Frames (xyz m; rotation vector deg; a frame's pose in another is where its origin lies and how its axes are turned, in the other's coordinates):
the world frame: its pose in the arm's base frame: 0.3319 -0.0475 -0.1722 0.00 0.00 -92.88
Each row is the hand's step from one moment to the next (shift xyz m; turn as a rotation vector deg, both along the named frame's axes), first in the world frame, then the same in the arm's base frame.
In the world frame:
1: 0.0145 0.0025 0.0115 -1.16 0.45 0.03
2: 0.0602 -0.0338 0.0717 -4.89 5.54 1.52
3: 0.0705 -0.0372 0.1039 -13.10 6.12 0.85
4: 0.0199 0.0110 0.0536 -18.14 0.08 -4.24
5: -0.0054 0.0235 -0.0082 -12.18 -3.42 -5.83
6: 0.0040 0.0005 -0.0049 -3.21 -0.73 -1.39
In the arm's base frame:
1: 0.0018 -0.0146 0.0115 0.51 1.14 0.03
2: -0.0368 -0.0584 0.0717 5.78 4.61 1.52
3: -0.0407 -0.0685 0.1039 6.77 12.78 0.85
4: 0.0100 -0.0204 0.0536 0.99 18.11 -4.24
5: 0.0237 0.0042 -0.0082 -2.80 12.34 -5.83
6: 0.0003 -0.0040 -0.0049 -0.57 3.24 -1.39

